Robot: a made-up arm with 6 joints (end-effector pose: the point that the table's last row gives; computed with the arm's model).
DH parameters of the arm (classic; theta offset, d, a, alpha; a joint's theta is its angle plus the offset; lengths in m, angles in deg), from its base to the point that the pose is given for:
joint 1: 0 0.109 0 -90
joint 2: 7.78 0 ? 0
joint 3: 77.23 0 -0.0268 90
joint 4: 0 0.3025 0 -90
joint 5: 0 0 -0.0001 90
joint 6: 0 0.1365 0 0
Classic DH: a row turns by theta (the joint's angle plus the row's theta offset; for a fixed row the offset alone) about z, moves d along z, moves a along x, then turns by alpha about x.
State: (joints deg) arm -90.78 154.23 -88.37 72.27 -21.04 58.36
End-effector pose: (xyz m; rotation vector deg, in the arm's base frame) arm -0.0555 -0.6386 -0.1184 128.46 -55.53 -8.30
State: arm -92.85 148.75 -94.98 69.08 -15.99 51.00
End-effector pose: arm -0.0698 -0.6930 -0.0259 123.81 -43.46 -3.63
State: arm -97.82 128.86 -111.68 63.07 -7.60 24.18
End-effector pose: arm -0.1162 -0.7271 0.3349 98.58 -9.21 -13.79
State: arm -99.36 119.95 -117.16 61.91 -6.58 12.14
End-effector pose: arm -0.1259 -0.6782 0.4873 85.58 0.29 -24.89
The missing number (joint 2, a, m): -0.4138
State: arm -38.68 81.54 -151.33 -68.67 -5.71 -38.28
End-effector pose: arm 0.0700 -0.0397 0.9541 -15.55 10.47 -143.98
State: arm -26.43 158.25 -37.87 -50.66 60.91 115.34
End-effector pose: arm 0.1374 -0.1713 -0.1035 -72.67 -89.19 78.08
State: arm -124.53 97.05 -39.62 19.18 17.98 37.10
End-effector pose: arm -0.1923 -0.3038 0.1584 159.56 1.56 -9.70
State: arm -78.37 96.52 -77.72 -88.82 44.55 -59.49
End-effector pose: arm 0.0064 -0.5055 0.4386 31.70 -101.91 55.54
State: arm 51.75 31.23 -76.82 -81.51 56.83 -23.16
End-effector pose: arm 0.0332 -0.1403 0.6672 -34.45 66.12 -65.16
